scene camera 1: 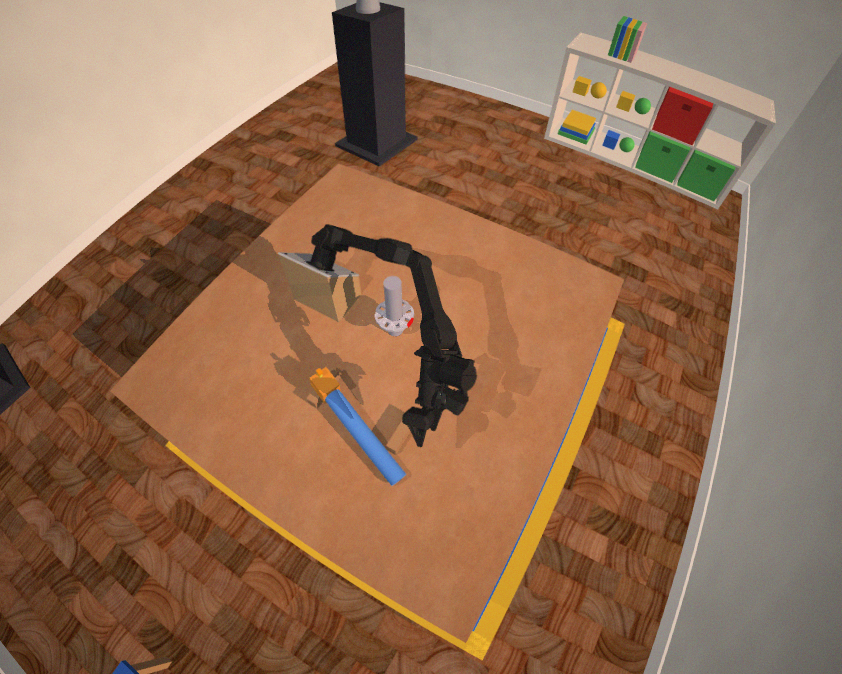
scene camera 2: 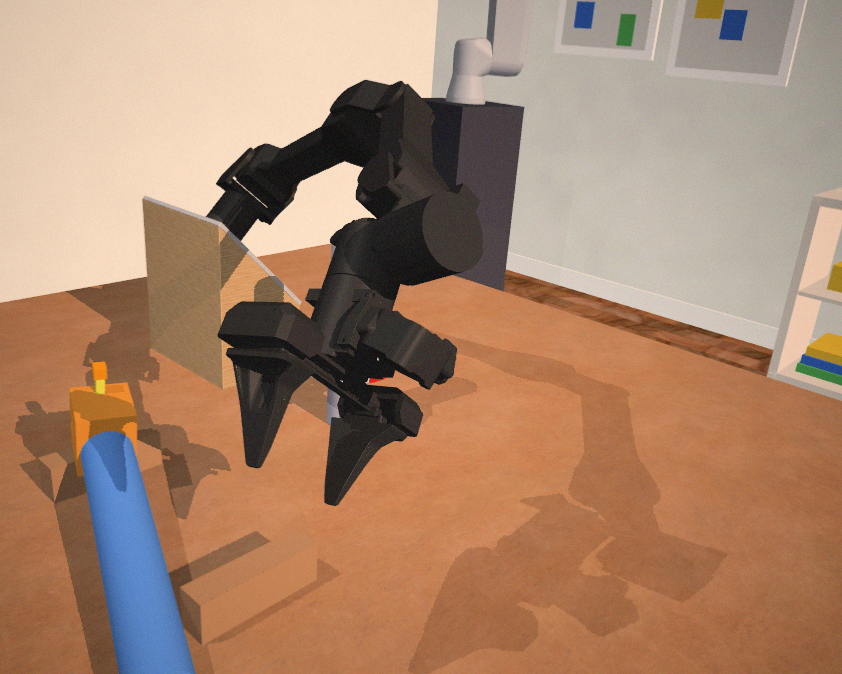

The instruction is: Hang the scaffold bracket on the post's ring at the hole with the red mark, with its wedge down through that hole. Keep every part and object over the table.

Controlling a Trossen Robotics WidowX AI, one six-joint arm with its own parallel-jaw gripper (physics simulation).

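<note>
The bracket, a blue tube (scene camera 1: 366, 437) (scene camera 2: 133, 562) with an orange head (scene camera 1: 323, 383) (scene camera 2: 103, 414), lies on the table. A yellow wedge (scene camera 2: 100, 385) with an orange top stands up from the head. The grey post (scene camera 1: 392, 298) stands upright with a pale holed ring (scene camera 1: 379, 319) around it; its red mark (scene camera 1: 410, 322) (scene camera 2: 375, 380) faces right in the scene camera 1 view. My gripper (scene camera 1: 418, 430) (scene camera 2: 293, 483) is open and empty, above the table to the right of the tube, fingers pointing down. It and the arm hide most of the post and ring in the scene camera 2 view.
A tan block (scene camera 2: 252, 590) lies right of the tube. The arm's wooden pedestal (scene camera 1: 308, 288) (scene camera 2: 183, 295) stands behind and left of the post. Yellow strips (scene camera 1: 554, 470) mark two table edges. A dark column (scene camera 1: 370, 84) and a white shelf unit (scene camera 1: 667, 68) stand beyond the table.
</note>
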